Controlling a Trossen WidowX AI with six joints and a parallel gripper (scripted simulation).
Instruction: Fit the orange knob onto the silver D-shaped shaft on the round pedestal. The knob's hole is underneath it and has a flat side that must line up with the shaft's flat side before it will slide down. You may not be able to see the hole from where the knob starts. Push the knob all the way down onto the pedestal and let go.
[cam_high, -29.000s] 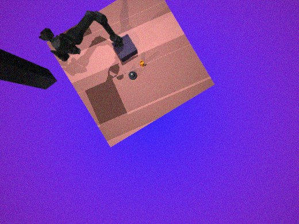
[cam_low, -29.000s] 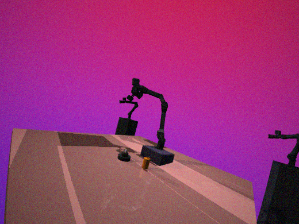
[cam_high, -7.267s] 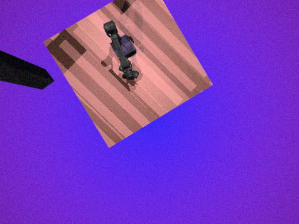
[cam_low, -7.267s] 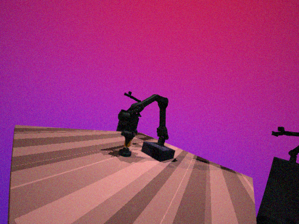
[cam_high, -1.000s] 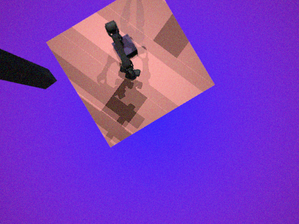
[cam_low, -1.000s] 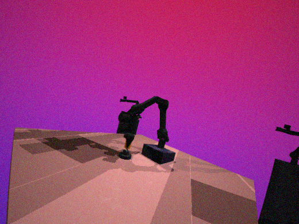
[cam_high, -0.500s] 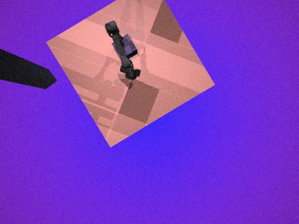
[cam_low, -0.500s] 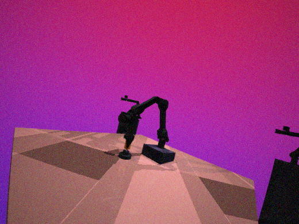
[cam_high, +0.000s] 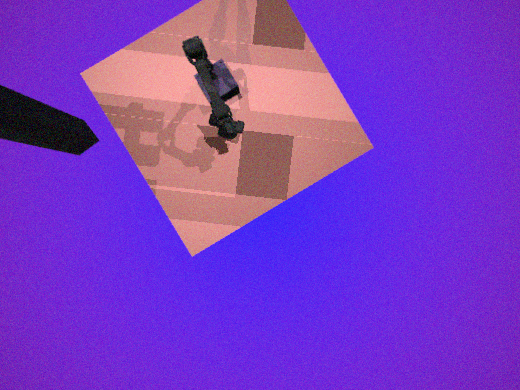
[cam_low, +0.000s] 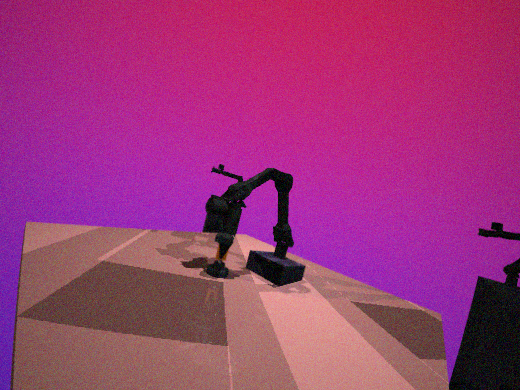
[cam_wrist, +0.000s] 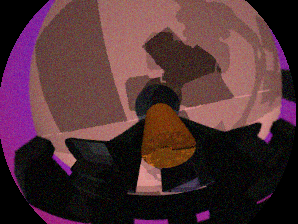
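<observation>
My gripper tip is now 4 cm above the round dark pedestal. Round my gripper tip: orange knob (3 cm above).
</observation>
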